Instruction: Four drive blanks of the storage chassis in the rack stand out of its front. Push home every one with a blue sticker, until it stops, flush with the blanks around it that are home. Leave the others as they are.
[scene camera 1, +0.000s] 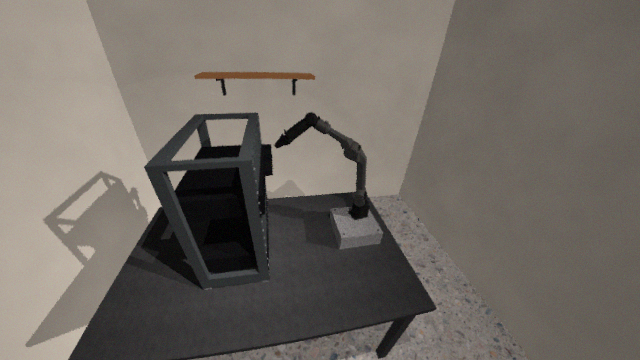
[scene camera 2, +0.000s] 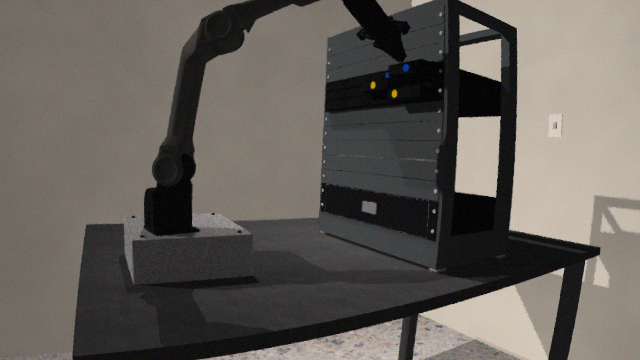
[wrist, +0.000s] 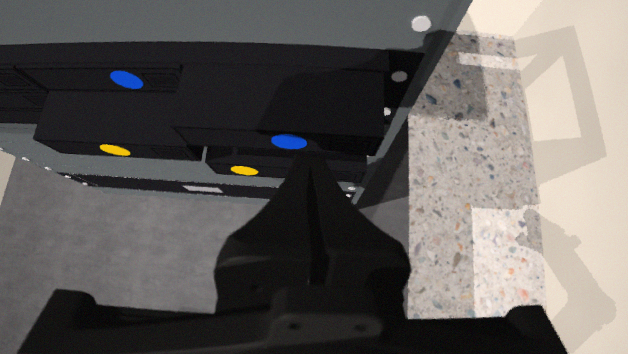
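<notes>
The black storage chassis (scene camera 2: 342, 96) sits high in the rack (scene camera 2: 452, 150) (scene camera 1: 200, 260). The right blue-sticker blank (wrist: 320, 110) (scene camera 2: 416, 67) stands far out of the front. The left blue-sticker blank (wrist: 95, 79) has its face far back, looking about level with the blanks to its left. The left yellow-sticker blank (wrist: 115, 150) (scene camera 2: 373, 85) stands out below it. The right yellow-sticker blank (wrist: 244, 170) (scene camera 2: 394, 93) stands out under the right blue one. My gripper (wrist: 307, 173) (scene camera 2: 404, 60) (scene camera 1: 276, 146) is shut and empty, its tips close before the right blue blank's face, near its sticker; contact cannot be made out.
Grey filler panels (scene camera 2: 380, 135) cover the rack front above and below the chassis. A lower black unit (scene camera 2: 400, 212) has a pale label. The arm's base block (scene camera 1: 357, 232) (scene camera 2: 192, 260) stands on the dark table (scene camera 1: 320, 295). An orange shelf (scene camera 1: 255, 75) hangs on the wall.
</notes>
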